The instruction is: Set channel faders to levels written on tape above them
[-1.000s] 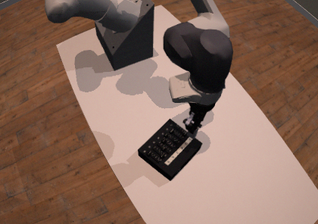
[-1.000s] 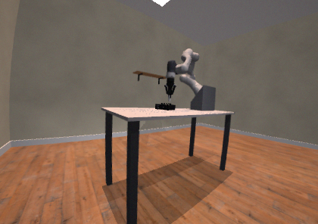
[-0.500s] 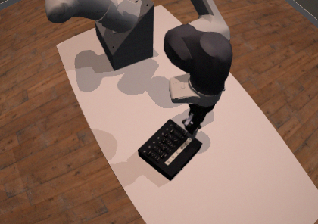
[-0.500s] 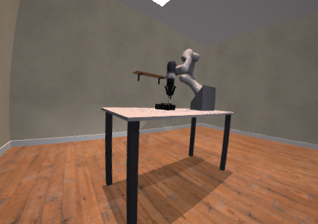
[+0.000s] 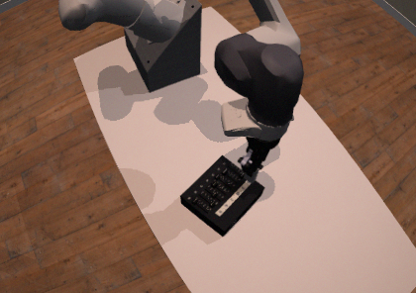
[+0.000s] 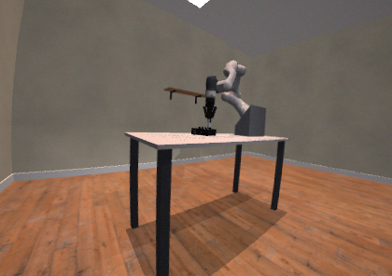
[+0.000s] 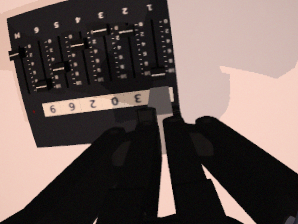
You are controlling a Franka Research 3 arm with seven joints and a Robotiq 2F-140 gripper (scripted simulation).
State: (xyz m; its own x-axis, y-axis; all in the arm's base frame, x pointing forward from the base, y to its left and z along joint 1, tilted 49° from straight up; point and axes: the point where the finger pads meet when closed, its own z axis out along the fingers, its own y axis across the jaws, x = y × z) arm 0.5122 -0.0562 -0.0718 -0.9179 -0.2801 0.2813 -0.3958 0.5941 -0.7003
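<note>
Now: the master fader 1 cm behind my hand, 15 cm to the right of it and 4 cm below it.
</note>
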